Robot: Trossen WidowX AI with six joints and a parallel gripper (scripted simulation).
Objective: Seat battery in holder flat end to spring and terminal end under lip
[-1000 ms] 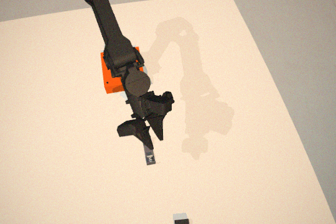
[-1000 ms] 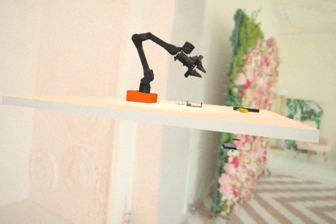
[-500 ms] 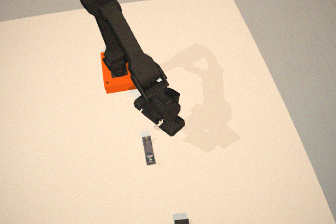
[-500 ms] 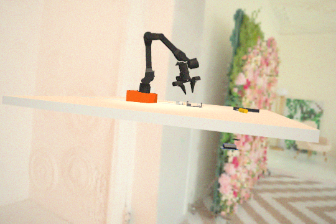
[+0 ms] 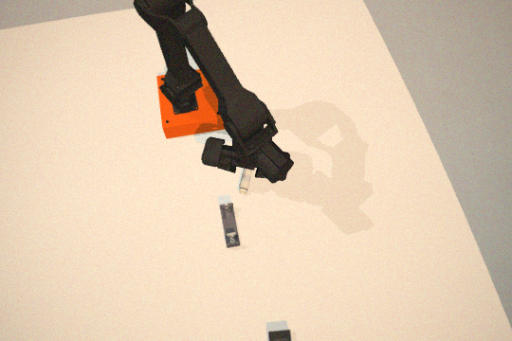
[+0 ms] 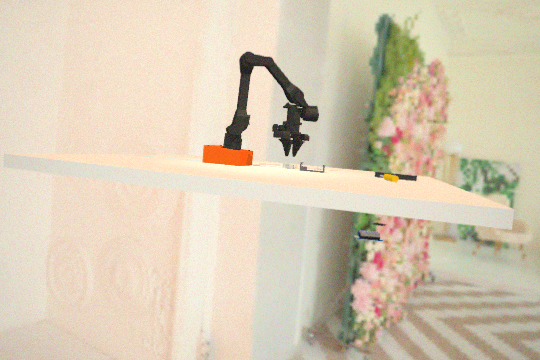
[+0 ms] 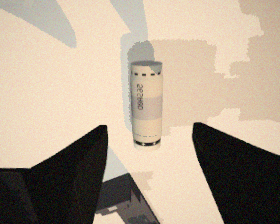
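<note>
The battery is 40 mm below my gripper tip. The rest, counted from my gripper tip: black bar 430 mm ahead, 40 mm below, 30 mm to the right; yellow-handled screwdriver 390 mm ahead, 180 mm to the right, 40 mm below.
</note>
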